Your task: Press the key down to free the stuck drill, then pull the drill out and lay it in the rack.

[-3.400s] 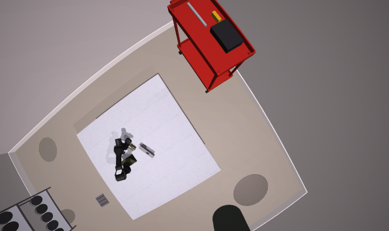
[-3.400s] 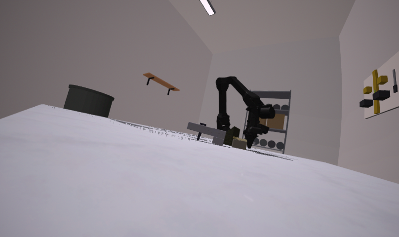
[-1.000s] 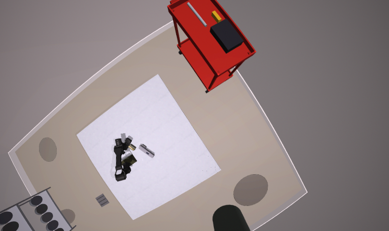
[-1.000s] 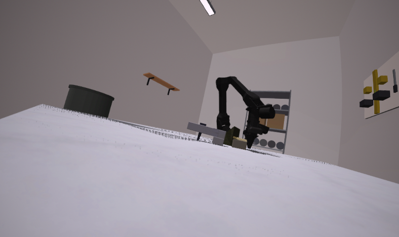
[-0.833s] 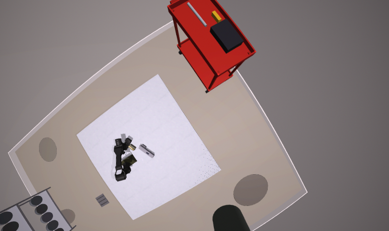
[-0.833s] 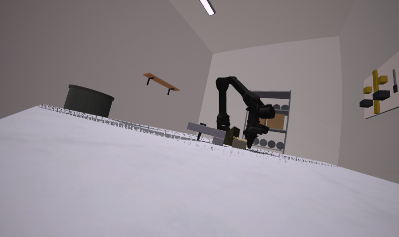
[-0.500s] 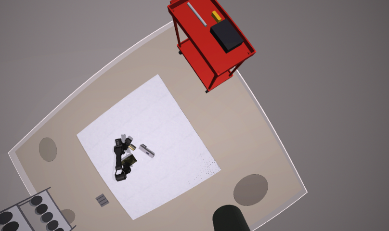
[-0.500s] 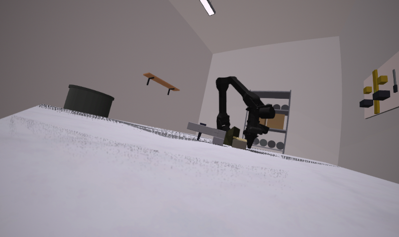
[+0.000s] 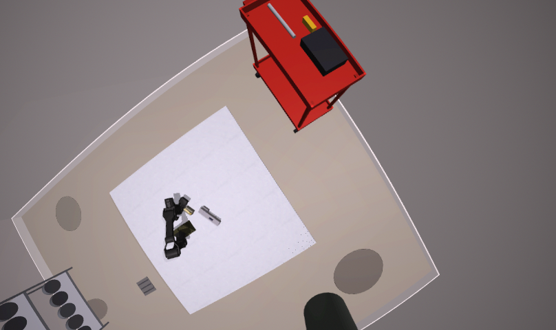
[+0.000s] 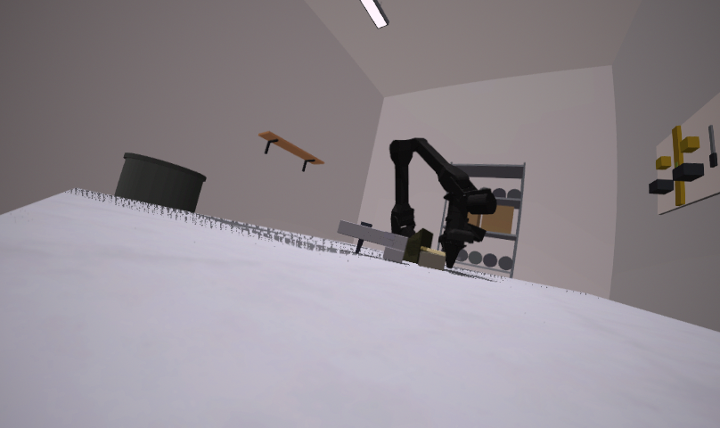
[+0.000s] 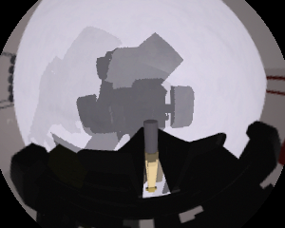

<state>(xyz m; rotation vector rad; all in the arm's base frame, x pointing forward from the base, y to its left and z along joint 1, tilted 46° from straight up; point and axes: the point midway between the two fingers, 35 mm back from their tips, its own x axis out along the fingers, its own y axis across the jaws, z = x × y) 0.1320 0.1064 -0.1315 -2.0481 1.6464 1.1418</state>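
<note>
Right now my gripper tip is 40 mm to the left of the drill, 40 mm below it and 10 mm short of it. Also, from my gripper tip: grey block 170 mm to the right, 150 mm ahead, 40 mm above.
</note>
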